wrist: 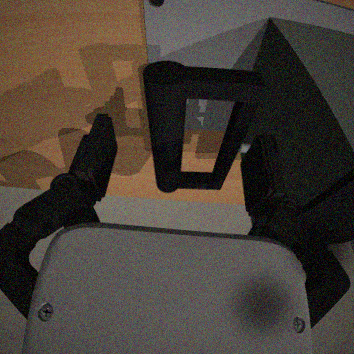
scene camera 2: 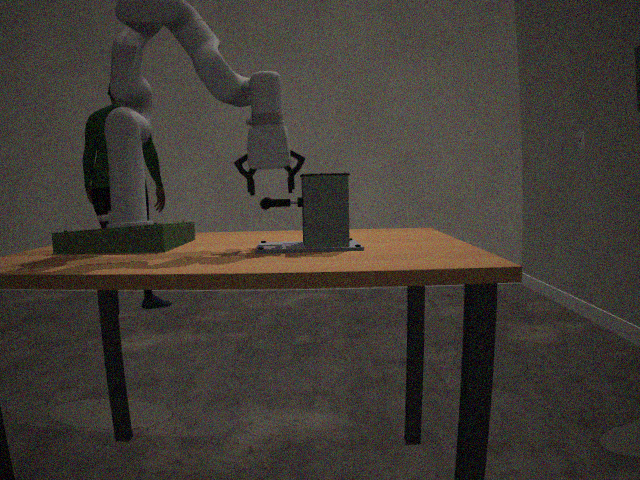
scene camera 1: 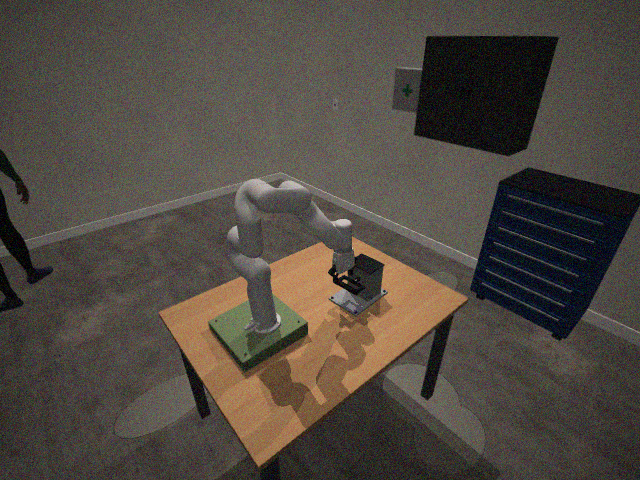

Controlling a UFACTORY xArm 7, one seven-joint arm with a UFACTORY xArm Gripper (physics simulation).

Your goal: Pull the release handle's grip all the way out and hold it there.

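Note:
The release handle [scene camera 1: 342,284] [scene camera 2: 279,202] [wrist: 167,135] is a black rectangular loop on the side of a grey box [scene camera 1: 374,279] [scene camera 2: 325,211] [wrist: 310,95]. Its round grip bar is the outer side, away from the box. A short thin rod shows between loop and box in scene camera 2. My gripper [scene camera 1: 346,277] [scene camera 2: 271,192] [wrist: 182,138] is open and points down. Its fingertips are slightly above the loop in scene camera 2. In the wrist view one finger is outside the grip bar, and the other is by the loop's box side. Nothing is between the fingers.
The box stands on a light base plate [scene camera 1: 355,308] [scene camera 2: 279,248] [wrist: 200,25] bolted to the wooden table [scene camera 1: 413,310] [scene camera 2: 413,258]. The arm stands on a green block [scene camera 1: 289,330] [scene camera 2: 103,240]. A blue drawer cabinet [scene camera 1: 547,258] and a person [scene camera 1: 12,237] [scene camera 2: 96,155] are beyond the table.

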